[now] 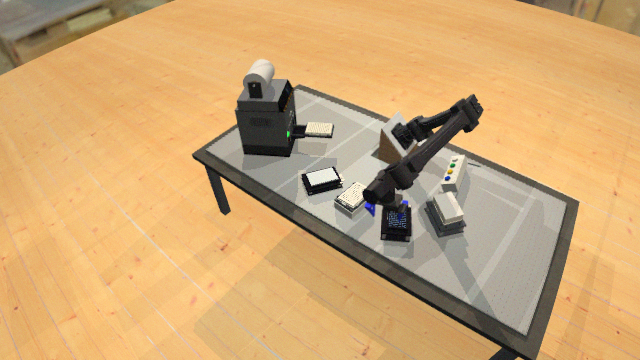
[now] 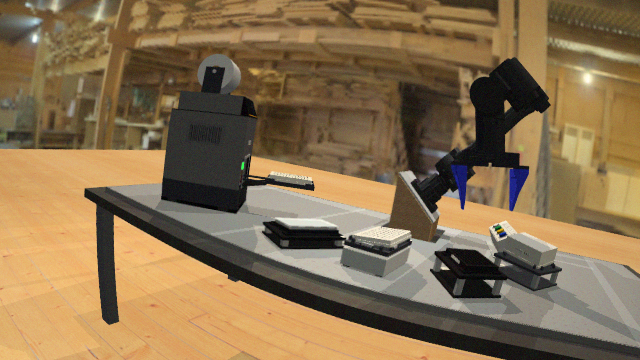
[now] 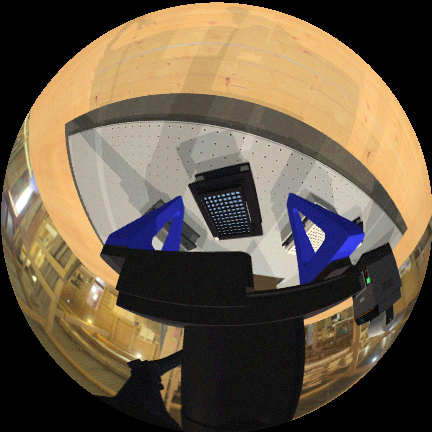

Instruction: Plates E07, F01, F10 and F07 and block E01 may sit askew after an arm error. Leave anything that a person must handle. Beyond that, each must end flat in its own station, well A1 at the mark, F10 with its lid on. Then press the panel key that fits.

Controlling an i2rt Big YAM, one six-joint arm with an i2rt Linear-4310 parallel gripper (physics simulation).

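Note:
My gripper (image 1: 386, 212) (image 2: 487, 209) (image 3: 236, 198) is open and empty, above the black plate (image 1: 396, 221) (image 2: 470, 259) (image 3: 227, 215), which lies on a black post stand (image 2: 457, 287). A cream well plate (image 1: 352, 194) (image 2: 382, 236) (image 3: 316, 237) lies on a light grey station. A white-topped plate (image 1: 321, 176) (image 2: 306, 224) lies on a low black stand. Another cream plate (image 1: 319, 129) (image 2: 290, 177) is on the machine's tray. A white block (image 1: 449, 206) (image 2: 530, 250) sits on a dark stand. Labels are unreadable; small tilts and the A1 marks cannot be told.
The key panel (image 1: 454, 172) (image 2: 501, 235) has green, yellow and blue keys and stands behind the white block. The tall dark machine (image 1: 267, 125) (image 2: 207, 150) (image 3: 382, 280) shows a green light. The arm's wedge base (image 1: 387, 150) (image 2: 412, 212) stands at the table's back.

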